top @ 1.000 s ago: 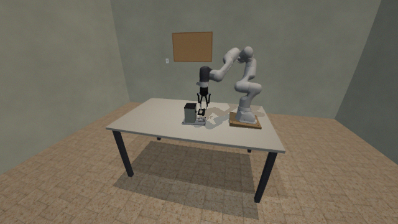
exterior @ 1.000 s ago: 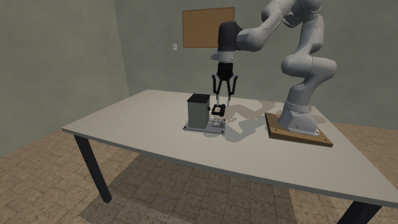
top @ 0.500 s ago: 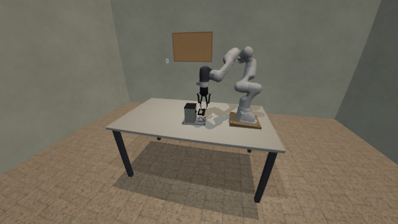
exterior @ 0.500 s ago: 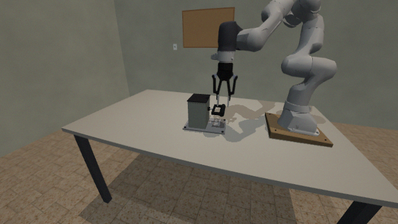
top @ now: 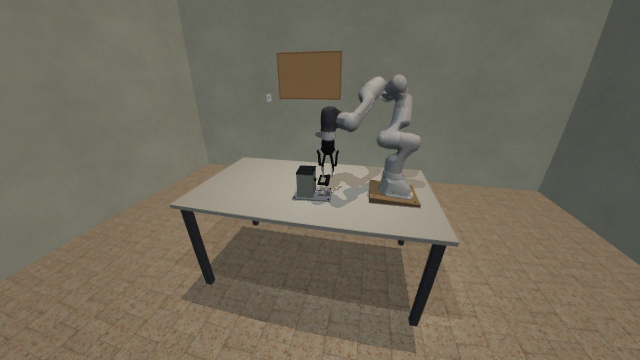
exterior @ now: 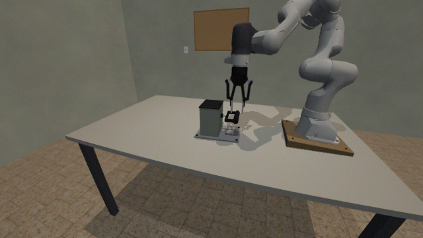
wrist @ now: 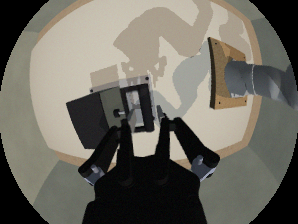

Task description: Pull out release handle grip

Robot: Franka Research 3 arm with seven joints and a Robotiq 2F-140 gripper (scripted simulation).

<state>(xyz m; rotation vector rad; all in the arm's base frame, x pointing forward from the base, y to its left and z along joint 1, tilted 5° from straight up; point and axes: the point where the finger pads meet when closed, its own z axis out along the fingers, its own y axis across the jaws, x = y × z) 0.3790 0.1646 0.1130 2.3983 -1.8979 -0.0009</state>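
Right now my hand is 160 mm above the base plate, 90 mm short of it and 20 mm to the right of it.
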